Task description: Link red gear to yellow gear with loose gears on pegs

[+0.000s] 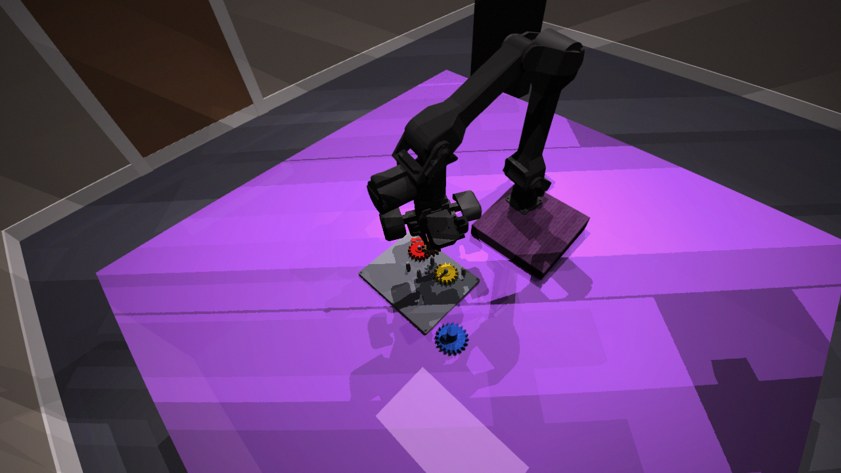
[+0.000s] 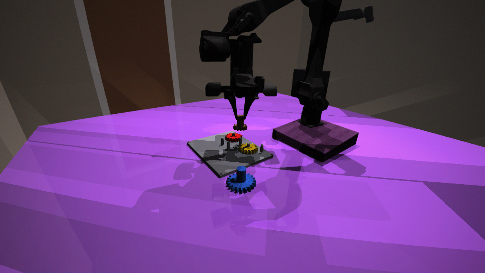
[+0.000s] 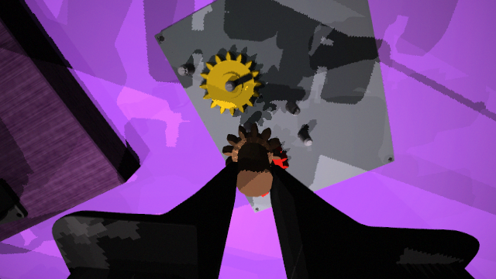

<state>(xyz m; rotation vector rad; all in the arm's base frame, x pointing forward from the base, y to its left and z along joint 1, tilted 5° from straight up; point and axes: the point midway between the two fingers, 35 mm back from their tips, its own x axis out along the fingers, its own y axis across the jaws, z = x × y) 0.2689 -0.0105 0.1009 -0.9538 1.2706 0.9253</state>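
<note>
The small brown gear is 1 cm below my gripper tip. Round my gripper tip: grey board: 8 cm below, 4 cm ahead, 1 cm to the left; then yellow gear: 7 cm below, 4 cm to the left, 1 cm behind; then red gear: 7 cm below, 4 cm to the right.
</note>
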